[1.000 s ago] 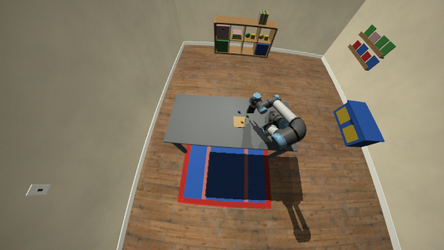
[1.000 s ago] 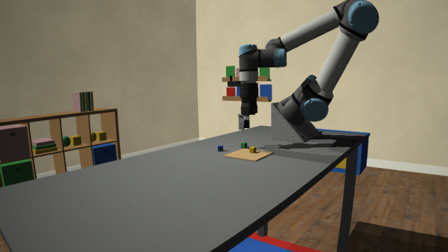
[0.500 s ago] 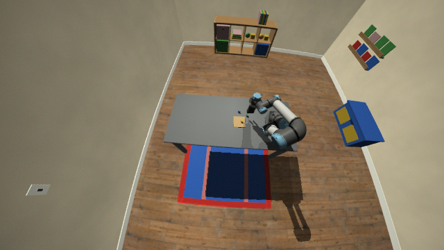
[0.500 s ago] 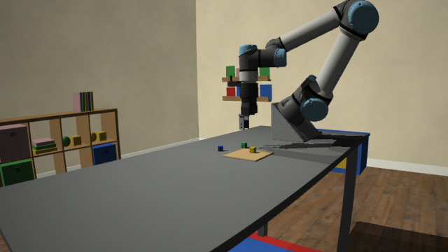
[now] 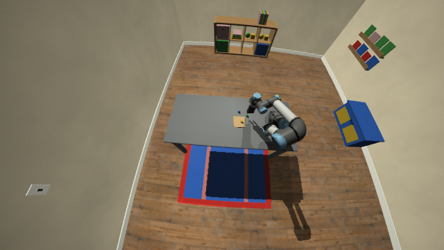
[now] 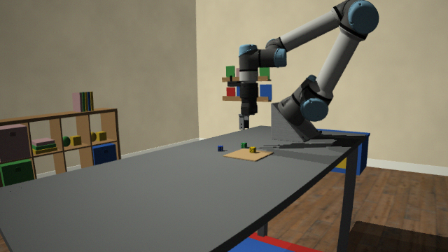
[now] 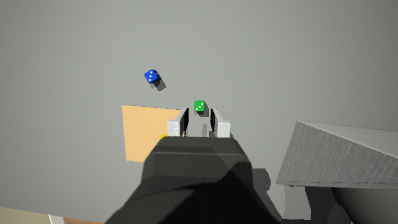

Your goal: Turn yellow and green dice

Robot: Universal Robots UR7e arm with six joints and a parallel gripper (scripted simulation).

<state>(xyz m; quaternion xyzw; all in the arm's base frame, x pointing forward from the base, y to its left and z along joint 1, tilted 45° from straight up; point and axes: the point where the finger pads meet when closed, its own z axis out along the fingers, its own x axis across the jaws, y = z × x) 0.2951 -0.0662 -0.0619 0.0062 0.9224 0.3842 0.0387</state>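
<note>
My gripper is now 90 mm above the green die. From my hand the other things lie so: yellow die (80 mm to the left, 80 mm below, 70 mm ahead); then tan mat (100 mm below, 100 mm ahead, 80 mm to the left); then blue die (100 mm ahead, 90 mm below, 60 mm to the right).
</note>
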